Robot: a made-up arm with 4 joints.
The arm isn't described. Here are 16 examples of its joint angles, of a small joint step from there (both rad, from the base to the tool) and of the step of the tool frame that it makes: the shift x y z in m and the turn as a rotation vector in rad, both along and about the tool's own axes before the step.
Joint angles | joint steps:
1: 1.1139 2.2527 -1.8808 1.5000 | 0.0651 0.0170 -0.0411 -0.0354
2: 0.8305 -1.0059 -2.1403 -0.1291 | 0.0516 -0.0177 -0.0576 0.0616
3: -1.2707 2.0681 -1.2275 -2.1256 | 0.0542 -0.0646 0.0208 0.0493
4: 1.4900 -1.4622 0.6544 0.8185 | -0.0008 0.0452 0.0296 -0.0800
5: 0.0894 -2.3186 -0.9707 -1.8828 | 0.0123 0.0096 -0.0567 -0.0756
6: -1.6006 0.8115 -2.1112 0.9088 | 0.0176 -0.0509 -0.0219 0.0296
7: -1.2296 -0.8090 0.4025 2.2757 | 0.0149 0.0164 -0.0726 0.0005
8: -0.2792 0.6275 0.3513 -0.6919 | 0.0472 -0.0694 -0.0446 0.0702
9: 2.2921 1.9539 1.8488 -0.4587 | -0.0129 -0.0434 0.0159 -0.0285
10: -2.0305 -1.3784 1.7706 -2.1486 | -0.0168 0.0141 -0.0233 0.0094
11: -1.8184 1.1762 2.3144 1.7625 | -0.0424 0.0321 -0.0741 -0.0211
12: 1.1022 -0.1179 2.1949 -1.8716 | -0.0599 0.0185 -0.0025 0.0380
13: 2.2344 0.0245 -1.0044 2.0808 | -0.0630 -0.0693 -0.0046 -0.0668
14: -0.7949 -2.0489 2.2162 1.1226 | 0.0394 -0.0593 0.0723 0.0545
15: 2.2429 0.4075 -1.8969 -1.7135 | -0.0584 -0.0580 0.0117 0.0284
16: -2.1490 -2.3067 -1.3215 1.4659 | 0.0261 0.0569 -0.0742 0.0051
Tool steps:
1: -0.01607 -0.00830 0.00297 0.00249 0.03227 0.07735
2: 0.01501 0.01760 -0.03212 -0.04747 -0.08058 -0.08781
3: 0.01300 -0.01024 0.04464 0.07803 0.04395 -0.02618
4: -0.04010 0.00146 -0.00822 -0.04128 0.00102 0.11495
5: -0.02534 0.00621 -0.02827 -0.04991 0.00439 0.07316
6: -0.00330 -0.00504 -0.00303 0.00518 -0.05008 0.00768
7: 0.00564 -0.01223 0.01236 0.06051 0.05691 0.01865
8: 0.04144 0.02390 -0.03494 -0.05317 -0.06480 -0.14436
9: -0.02324 -0.01934 0.01194 0.03920 -0.00733 0.05232
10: 0.01960 0.00356 -0.00556 -0.01094 0.01988 -0.02821
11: -0.02220 -0.01714 0.01696 0.06647 -0.03866 0.03022
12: 0.02262 -0.01312 0.03167 0.05793 -0.00508 -0.05405
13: -0.02589 -0.00177 -0.00009 -0.02489 -0.07912 0.03026
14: 0.02601 0.01783 -0.01202 -0.07348 0.05959 0.00966
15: 0.02028 -0.01454 0.04755 0.07335 0.05287 -0.03061
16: 0.00994 -0.01644 0.01114 0.06302 0.05365 -0.01251
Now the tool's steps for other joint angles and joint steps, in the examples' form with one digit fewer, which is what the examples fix.
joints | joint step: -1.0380 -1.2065 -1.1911 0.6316 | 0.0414 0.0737 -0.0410 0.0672
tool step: 0.0235 -0.0138 0.0202 0.1001 0.0059 -0.0769
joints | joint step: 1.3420 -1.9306 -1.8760 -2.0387 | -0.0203 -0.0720 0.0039 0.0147
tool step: -0.0098 -0.0062 0.0175 0.0245 0.0583 0.0247
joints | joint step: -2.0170 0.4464 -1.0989 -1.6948 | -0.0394 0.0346 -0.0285 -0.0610
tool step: -0.0279 -0.0036 -0.0049 0.0007 -0.0394 0.0605
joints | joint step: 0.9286 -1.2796 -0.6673 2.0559 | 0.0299 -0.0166 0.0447 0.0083
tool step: 0.0117 0.0053 -0.0112 -0.0382 -0.0056 -0.0388
